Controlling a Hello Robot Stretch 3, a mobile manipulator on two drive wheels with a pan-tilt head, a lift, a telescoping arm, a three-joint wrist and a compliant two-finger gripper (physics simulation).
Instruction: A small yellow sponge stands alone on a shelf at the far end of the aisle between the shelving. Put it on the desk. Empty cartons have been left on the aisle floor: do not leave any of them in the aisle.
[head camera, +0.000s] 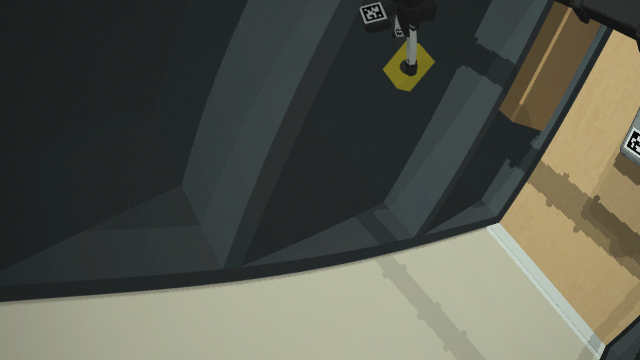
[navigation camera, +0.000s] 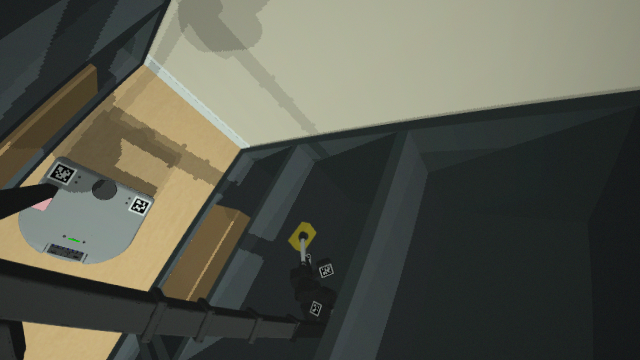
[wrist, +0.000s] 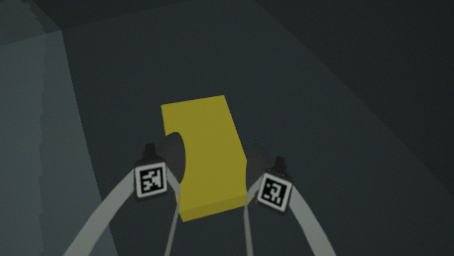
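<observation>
The small yellow sponge lies on a dark shelf. My gripper is closed around it, with one dark fingertip pad against each long side in the wrist view. Whether the sponge is lifted off the shelf I cannot tell. A brown carton lies low in the same shelving, beside the aisle. Another brown carton lies in the shelving across the aisle. The desk does not show.
My base stands on the wooden aisle floor. My arm reaches over the shelving's edge into the bay. Upright dark dividers stand beside the gripper. A pale wall closes the aisle's end.
</observation>
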